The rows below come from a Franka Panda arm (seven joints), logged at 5 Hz.
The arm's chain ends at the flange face. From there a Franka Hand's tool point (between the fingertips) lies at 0.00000 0.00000 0.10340 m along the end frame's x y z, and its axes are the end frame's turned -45 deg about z.
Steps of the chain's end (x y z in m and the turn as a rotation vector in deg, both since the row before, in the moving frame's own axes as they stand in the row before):
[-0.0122, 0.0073, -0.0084, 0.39, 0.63, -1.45]
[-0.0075, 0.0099, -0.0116, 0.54, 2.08, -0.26]
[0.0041, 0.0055, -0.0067, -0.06, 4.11, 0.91]
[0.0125, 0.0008, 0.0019, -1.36, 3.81, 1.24]
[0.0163, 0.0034, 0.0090, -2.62, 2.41, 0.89]
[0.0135, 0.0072, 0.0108, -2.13, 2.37, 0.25]
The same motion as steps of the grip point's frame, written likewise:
[-0.0125, -0.0032, -0.0084, -0.17, 0.72, -1.45]
[-0.0090, 0.0037, -0.0117, -1.09, 1.85, -0.26]
[0.0041, 0.0121, -0.0070, -2.95, 2.86, 0.91]
[0.0113, 0.0160, 0.0016, -3.66, 1.73, 1.24]
[0.0088, 0.0203, 0.0088, -3.56, -0.15, 0.89]
[0.0047, 0.0204, 0.0106, -3.18, 0.17, 0.25]

